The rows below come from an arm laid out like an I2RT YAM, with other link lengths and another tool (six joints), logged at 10 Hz.
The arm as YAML. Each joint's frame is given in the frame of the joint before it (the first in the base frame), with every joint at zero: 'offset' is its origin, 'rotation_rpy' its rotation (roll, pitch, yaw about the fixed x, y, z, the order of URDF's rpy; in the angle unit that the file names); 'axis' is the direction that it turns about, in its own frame. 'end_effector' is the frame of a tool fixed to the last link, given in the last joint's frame.
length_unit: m
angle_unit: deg
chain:
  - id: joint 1
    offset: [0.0, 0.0, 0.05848]
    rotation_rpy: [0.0, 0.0, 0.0]
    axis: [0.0, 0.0, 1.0]
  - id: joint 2
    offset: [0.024, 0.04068, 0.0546]
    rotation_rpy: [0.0, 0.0, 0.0]
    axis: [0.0, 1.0, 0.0]
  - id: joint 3
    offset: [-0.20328, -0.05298, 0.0]
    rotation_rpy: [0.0, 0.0, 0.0]
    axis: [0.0, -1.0, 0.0]
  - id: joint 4
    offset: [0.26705, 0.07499, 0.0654]
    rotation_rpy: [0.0, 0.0, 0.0]
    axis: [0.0, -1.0, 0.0]
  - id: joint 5
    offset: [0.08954, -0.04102, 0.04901]
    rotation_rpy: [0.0, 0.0, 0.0]
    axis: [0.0, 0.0, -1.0]
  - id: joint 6
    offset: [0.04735, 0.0, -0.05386]
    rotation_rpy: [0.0, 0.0, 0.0]
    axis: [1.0, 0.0, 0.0]
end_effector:
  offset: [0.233, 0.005, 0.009]
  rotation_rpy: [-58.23, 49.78, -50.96]
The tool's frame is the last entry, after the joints.
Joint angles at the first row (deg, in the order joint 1, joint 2, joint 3, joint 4, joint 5, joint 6):
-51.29, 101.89, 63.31, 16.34, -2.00, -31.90
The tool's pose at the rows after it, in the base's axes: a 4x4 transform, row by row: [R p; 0 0 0 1], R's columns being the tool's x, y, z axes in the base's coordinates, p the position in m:
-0.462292 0.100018 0.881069 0.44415; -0.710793 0.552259 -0.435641 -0.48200; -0.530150 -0.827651 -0.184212 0.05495; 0 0 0 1
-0.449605 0.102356 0.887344 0.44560; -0.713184 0.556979 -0.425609 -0.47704; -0.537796 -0.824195 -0.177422 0.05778; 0 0 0 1
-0.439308 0.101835 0.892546 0.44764; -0.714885 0.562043 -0.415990 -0.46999; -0.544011 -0.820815 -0.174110 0.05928; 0 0 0 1
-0.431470 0.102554 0.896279 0.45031; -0.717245 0.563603 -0.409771 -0.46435; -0.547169 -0.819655 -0.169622 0.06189; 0 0 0 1
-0.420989 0.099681 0.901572 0.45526; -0.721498 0.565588 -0.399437 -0.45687; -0.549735 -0.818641 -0.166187 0.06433; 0 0 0 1
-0.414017 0.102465 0.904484 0.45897; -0.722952 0.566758 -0.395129 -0.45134; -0.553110 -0.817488 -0.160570 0.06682; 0 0 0 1
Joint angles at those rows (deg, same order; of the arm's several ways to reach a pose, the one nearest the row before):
-51.29, 101.27, 62.61, 16.05, -2.96, -31.62
-51.22, 100.27, 61.82, 16.01, -3.68, -31.27
-50.83, 99.11, 60.79, 15.90, -4.01, -30.92
-50.33, 98.21, 60.14, 15.84, -4.01, -30.61
-49.54, 97.43, 59.64, 15.68, -3.97, -30.35
-48.84, 96.79, 59.18, 15.75, -3.68, -29.89

